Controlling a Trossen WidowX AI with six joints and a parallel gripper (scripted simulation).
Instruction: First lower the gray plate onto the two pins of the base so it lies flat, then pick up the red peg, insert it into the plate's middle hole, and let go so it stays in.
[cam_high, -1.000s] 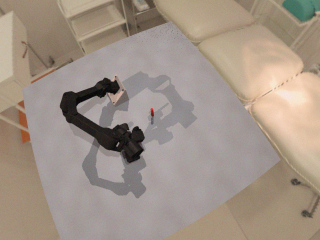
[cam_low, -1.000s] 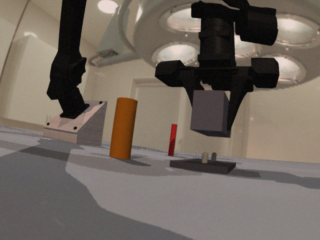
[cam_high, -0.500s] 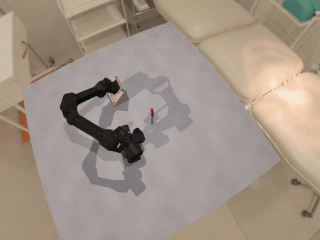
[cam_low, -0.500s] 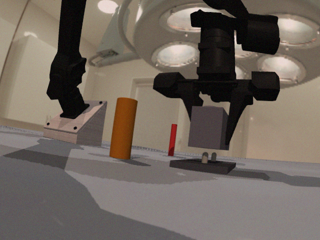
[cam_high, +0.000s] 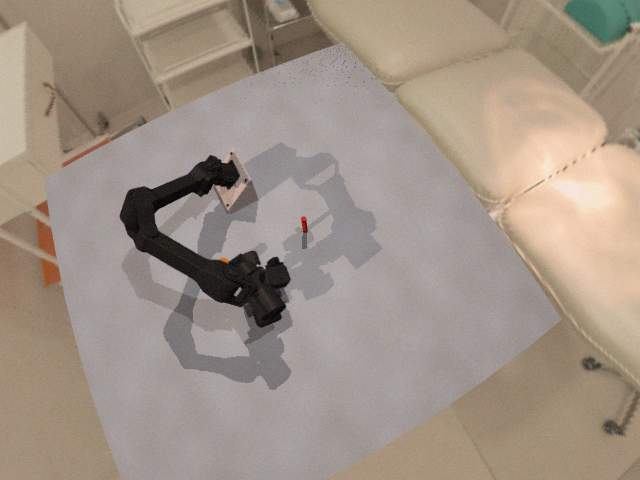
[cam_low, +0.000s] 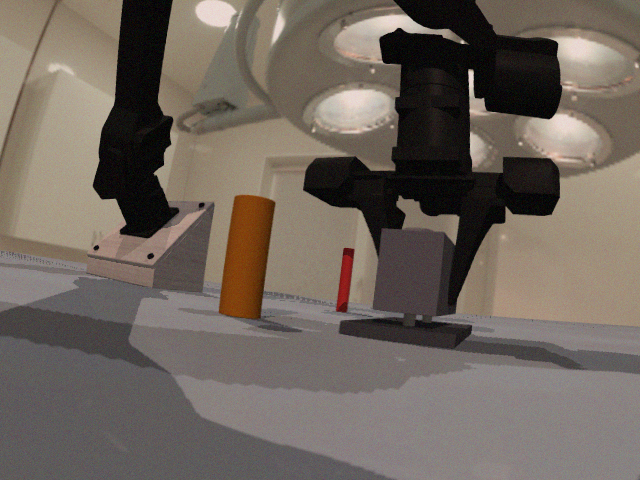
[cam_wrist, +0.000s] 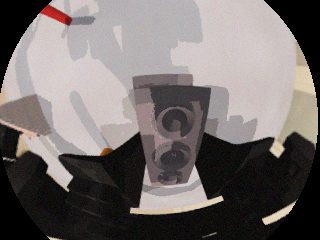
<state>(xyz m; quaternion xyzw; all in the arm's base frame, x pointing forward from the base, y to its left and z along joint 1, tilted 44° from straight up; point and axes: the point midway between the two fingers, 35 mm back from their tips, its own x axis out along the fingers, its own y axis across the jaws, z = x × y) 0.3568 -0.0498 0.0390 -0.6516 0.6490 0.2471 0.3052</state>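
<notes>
My gripper tip is 3 cm below the gray plate. Round my gripper tip: red peg 13 cm behind, 19 cm to the left, 2 cm above; then orange cylinder 11 cm behind, 6 cm to the right, 2 cm above; then dark base 2 cm below.
</notes>
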